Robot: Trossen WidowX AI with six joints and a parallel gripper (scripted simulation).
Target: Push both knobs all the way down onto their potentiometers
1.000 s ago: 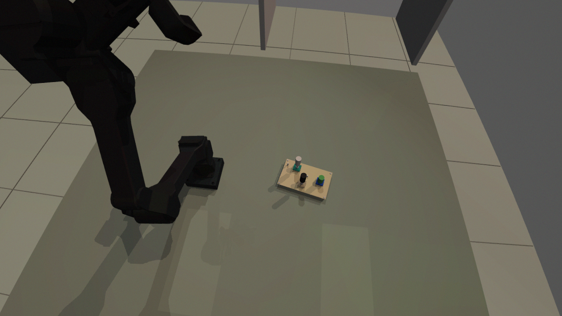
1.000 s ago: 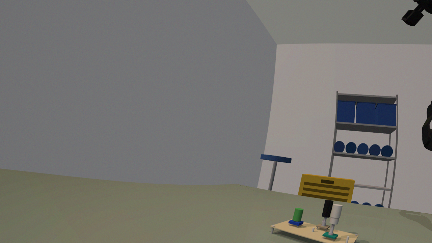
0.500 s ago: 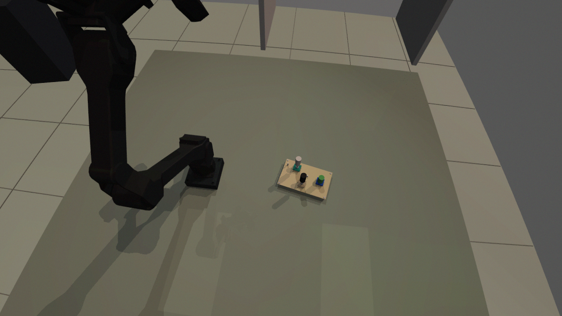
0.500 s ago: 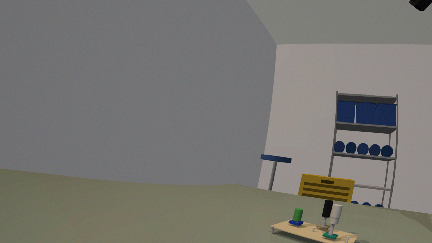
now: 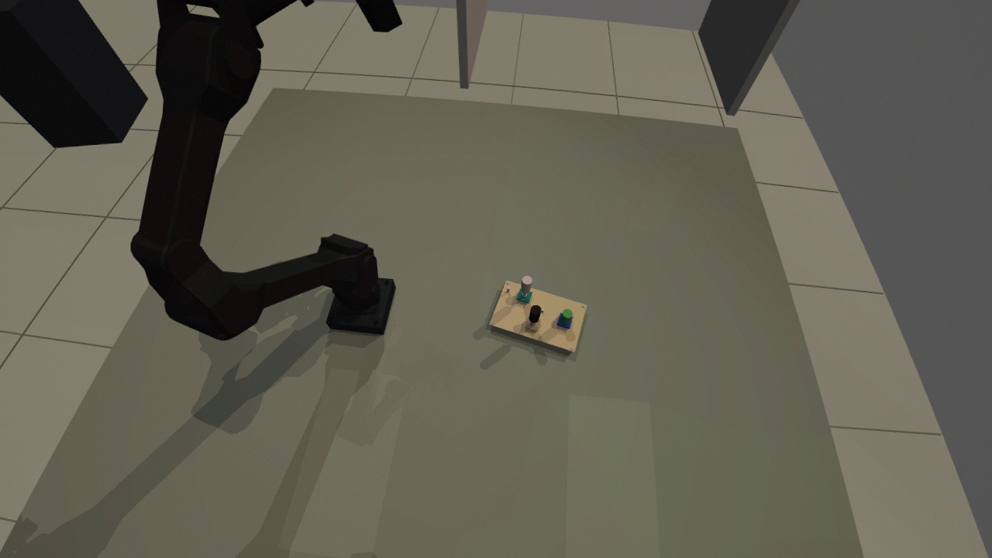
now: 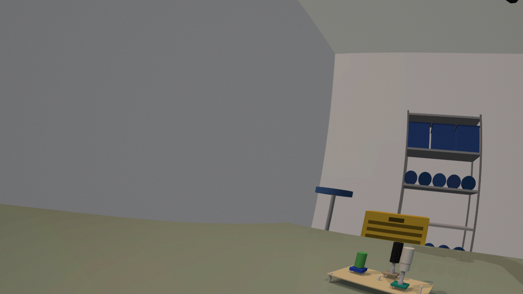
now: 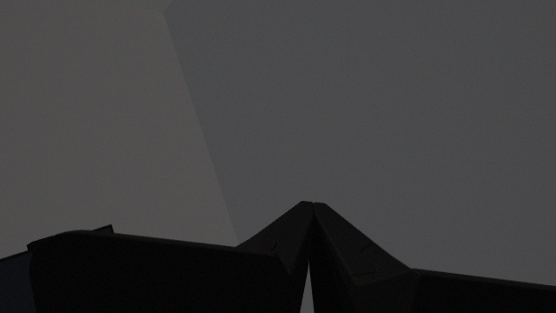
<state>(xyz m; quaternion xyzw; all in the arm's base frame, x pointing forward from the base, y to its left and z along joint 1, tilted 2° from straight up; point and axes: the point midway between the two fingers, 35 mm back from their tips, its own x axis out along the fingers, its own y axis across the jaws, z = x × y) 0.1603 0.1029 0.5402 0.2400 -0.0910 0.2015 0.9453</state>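
My gripper tip is 130 mm short of the white knob, 120 mm to the left of it and 530 mm above it. Also, from my gripper tip: black knob (140 mm ahead, 180 mm to the right, 530 mm below).
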